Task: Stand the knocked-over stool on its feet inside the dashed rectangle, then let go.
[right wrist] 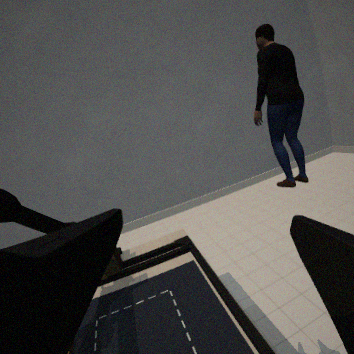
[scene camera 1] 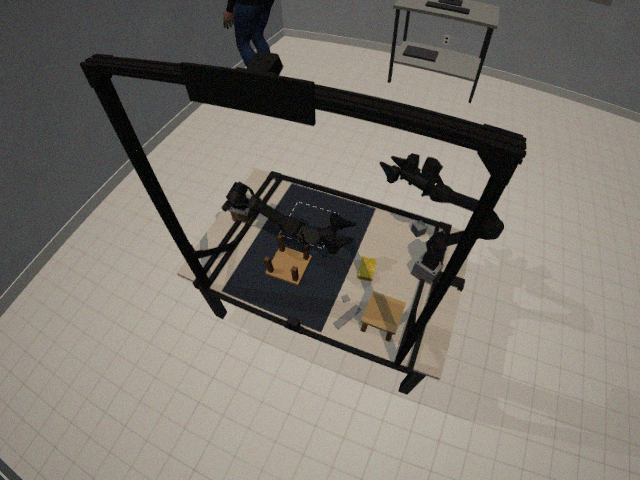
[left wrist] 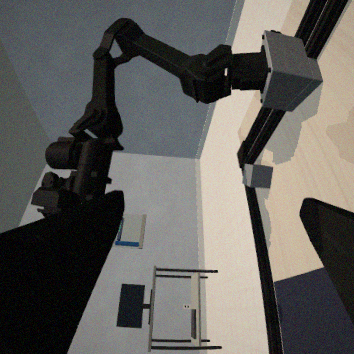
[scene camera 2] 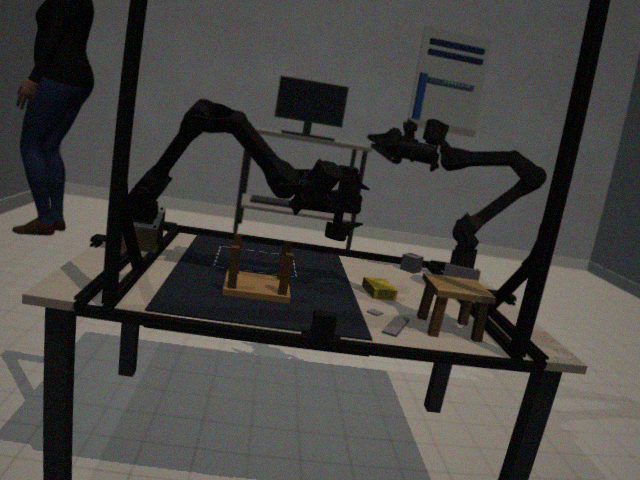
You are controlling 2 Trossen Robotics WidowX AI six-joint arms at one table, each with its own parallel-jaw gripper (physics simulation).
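Frame: origin at the left arm's base, x ahead, y left, z up, level; metres.
Seen in the pictures: left gripper, fingertip midpoint: [scene camera 1: 354,232] [left wrist: 214,202] [scene camera 2: 365,206]; right gripper, fingertip midpoint: [right wrist: 206,220] [scene camera 1: 385,159] [scene camera 2: 369,140]; left arm's base at its link origin: [scene camera 1: 241,203] [scene camera 2: 143,215]; right arm's base at its link origin: [scene camera 1: 429,263] [left wrist: 262,69] [scene camera 2: 462,268].
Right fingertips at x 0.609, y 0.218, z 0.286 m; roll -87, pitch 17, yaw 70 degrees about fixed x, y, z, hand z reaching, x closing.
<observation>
Offsets run from my right fingertips to a thing's top centre. "*": to the spot under its first point. Level surfaces: height alone.
The knocked-over stool @(dx -0.281, dy -0.396, dz -0.273 m) [scene camera 1: 287,263] [scene camera 2: 256,290] lies upside down, its light wooden seat flat on the dark mat @(dz -0.387 m) [scene camera 1: 248,279] [scene camera 2: 178,297] and its four darker legs pointing up. It is nearer the front than the dashed rectangle @(* dx -0.394, dy -0.033, dz -0.386 m) [scene camera 1: 298,203] [scene camera 2: 220,247] [right wrist: 170,291], which my left arm partly covers in scene camera 1. My left gripper [scene camera 1: 353,232] [scene camera 2: 362,205] [left wrist: 214,202] is open and empty, high above the table and to the right of the stool in the picture. My right gripper [scene camera 1: 387,160] [scene camera 2: 370,141] [right wrist: 206,220] is open and empty, raised high at the back right.
Another stool @(dx +0.175, dy -0.507, dz -0.280 m) [scene camera 1: 383,310] [scene camera 2: 459,287] stands upright at the front right. A yellow block @(dx +0.046, dy -0.289, dz -0.363 m) [scene camera 1: 366,269] [scene camera 2: 379,288], a grey box @(dx +0.213, dy +0.008, dz -0.340 m) [scene camera 1: 418,227] [scene camera 2: 412,262] [left wrist: 260,176] and a flat grey piece @(dx +0.042, dy -0.530, dz -0.386 m) [scene camera 1: 346,316] [scene camera 2: 396,326] lie right of the mat. Black frame posts surround the table.
</observation>
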